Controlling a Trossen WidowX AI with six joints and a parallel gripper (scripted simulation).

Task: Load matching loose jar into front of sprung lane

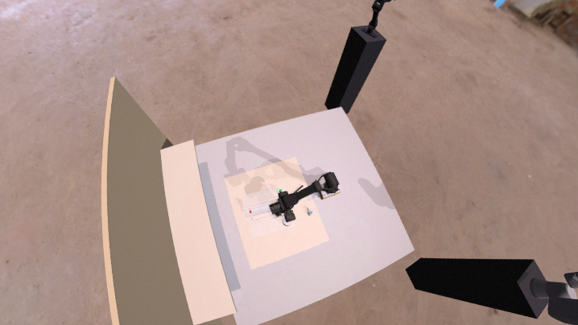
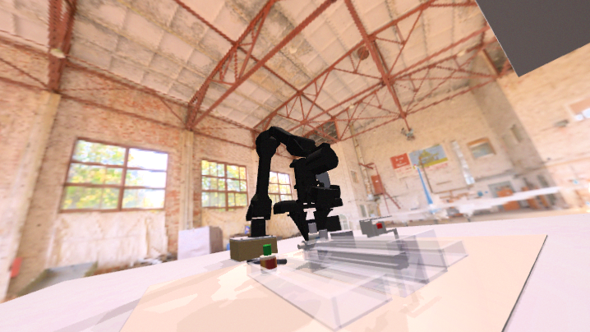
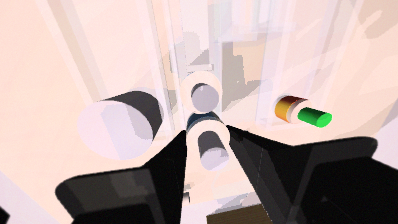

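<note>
Now: gripper tip 2 cm short of the grey cylinder, 8 cm to the right of it and 2 cm above it. Also, from my gripper tip: clear lane rack: 15 cm ahead, 4 cm to the right, 3 cm below; then blue-banded jar: 14 cm behind, 7 cm to the left, 3 cm below; then black stick: 11 cm behind, 9 cm to the right, 4 cm below.
</note>
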